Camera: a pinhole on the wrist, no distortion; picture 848 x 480 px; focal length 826.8 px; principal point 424.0 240.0 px. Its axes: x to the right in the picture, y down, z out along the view. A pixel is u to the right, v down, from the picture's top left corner.
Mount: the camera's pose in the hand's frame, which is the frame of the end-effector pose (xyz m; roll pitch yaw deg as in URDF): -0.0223 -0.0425 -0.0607 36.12 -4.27 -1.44
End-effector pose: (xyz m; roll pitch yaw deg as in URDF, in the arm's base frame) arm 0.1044 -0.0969 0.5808 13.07 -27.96 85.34
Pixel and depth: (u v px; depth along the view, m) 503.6 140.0 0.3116
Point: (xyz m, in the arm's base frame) 0.3870 -0.1839 0.6691
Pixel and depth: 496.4 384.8 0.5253
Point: 0.4545 -0.3042 0.8782
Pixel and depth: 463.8 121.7 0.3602
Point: 0.4302 -0.2111 0.6796
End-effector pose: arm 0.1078 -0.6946 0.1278 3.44 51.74 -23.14
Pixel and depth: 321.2 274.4 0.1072
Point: 0.0577 -0.7852 0.1752
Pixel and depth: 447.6 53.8 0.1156
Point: 0.0472 -0.8127 0.1549
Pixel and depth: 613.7 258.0 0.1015
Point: 0.0768 -0.7925 0.1442
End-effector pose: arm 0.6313 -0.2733 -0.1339 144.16 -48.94 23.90
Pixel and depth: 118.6 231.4 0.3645
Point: 0.7159 -0.1498 -0.4886
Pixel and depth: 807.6 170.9 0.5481
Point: 1.0736 0.0458 -0.3452
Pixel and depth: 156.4 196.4 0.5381
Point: 0.7914 -0.0875 -0.6394
